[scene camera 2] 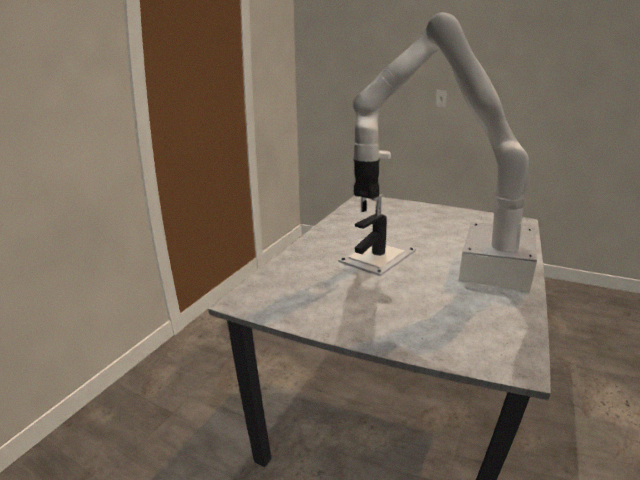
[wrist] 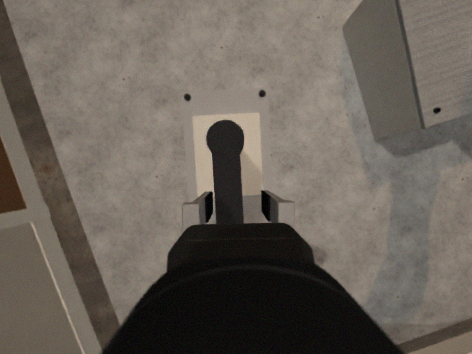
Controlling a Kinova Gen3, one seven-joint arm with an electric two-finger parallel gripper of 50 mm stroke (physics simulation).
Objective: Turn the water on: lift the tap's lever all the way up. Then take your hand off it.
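Frame: origin at the arm's base, x back, y right, z up, level; metres.
Seen in the pictures: gripper, between the fingertips: point(scene camera 2: 371, 213) point(wrist: 237, 201); arm's base, origin of its link: point(scene camera 2: 505, 245).
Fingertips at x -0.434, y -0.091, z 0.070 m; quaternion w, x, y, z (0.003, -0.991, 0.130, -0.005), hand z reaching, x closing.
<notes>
Pixels of each thing's middle, then the offset from my fingertips to it. "spot": a spot on its surface instead. Level surfaces: height alone.
- black tap, a spot on its surface: point(wrist: 225, 136) spot: dy +0.073, dx +0.007, dz -0.035 m
- pale base plate, middle of its body: point(wrist: 228, 150) point(scene camera 2: 378, 254) dy +0.071, dx +0.006, dz -0.176 m
- thicker spout, middle of its body: point(scene camera 2: 367, 242) dy +0.002, dx -0.009, dz -0.104 m
- grey table, height of its surface: dz -0.182 m
A black tap point(scene camera 2: 379, 238) point(wrist: 225, 136) stands upright on a pale base plate point(scene camera 2: 356, 262) point(wrist: 227, 102). Its lever point(scene camera 2: 369, 222) point(wrist: 228, 175) juts from the top, over the thicker spout point(scene camera 2: 367, 242). In the scene view the lever runs at a flatter angle than the spout, and the two stand apart. My gripper point(scene camera 2: 371, 207) point(wrist: 237, 201) is open and empty, pointing down just above the lever. In the wrist view its fingers stand on either side of the lever, whose far end is hidden by the gripper body. Whether a finger touches the lever, I cannot tell.
The arm's box-shaped base point(scene camera 2: 497, 271) point(wrist: 382, 70) stands on the grey table point(scene camera 2: 310, 289) point(wrist: 125, 140), to the right of the tap. A brown door panel point(scene camera 2: 199, 144) is in the wall at the left.
</notes>
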